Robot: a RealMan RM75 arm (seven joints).
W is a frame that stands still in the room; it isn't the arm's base.
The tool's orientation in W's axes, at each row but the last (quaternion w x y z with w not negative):
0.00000, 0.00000, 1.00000, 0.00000
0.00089, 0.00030, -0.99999, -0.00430
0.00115, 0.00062, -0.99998, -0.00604
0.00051, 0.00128, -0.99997, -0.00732
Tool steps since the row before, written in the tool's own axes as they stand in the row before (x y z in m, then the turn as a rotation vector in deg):
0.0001, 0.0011, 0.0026, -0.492, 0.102, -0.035
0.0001, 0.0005, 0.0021, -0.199, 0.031, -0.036
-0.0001, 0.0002, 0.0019, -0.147, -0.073, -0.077
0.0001, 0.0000, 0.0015, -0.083, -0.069, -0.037
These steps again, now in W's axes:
-0.0001, 0.0011, -0.0026, 0.492, 0.102, 0.035
-0.0001, 0.0005, -0.0021, 0.199, 0.031, 0.036
0.0001, 0.0002, -0.0019, 0.147, -0.074, 0.076
-0.0001, 0.0000, -0.0015, 0.083, -0.069, 0.036

